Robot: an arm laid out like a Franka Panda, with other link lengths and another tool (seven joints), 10 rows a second.
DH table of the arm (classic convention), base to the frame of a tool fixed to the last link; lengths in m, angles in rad. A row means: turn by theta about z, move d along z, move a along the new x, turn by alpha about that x. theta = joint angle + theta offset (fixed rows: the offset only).
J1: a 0; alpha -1.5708; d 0.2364; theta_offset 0
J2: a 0; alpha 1.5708; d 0; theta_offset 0
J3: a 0.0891; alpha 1.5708; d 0.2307; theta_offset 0
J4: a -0.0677; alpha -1.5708; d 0; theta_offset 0
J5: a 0; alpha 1.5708; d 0.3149; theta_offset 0
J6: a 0.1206; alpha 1.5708; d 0; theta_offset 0
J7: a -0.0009; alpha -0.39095; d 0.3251; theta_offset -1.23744
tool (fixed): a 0; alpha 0; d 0.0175; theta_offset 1.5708
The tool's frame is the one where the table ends.
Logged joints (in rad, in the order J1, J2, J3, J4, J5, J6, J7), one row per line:
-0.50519 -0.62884 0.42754 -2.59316 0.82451 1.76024 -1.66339
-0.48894 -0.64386 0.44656 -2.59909 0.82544 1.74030 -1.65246
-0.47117 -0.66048 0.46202 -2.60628 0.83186 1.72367 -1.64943
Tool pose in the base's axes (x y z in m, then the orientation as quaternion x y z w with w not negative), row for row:
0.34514 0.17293 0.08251 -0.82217 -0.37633 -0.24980 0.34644
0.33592 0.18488 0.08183 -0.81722 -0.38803 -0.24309 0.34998
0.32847 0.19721 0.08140 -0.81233 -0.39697 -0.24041 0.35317
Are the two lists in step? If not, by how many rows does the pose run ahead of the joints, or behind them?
The pose runs 2 rows ahead of the joints: the pose in row i belongs to the joints in row i + 2.
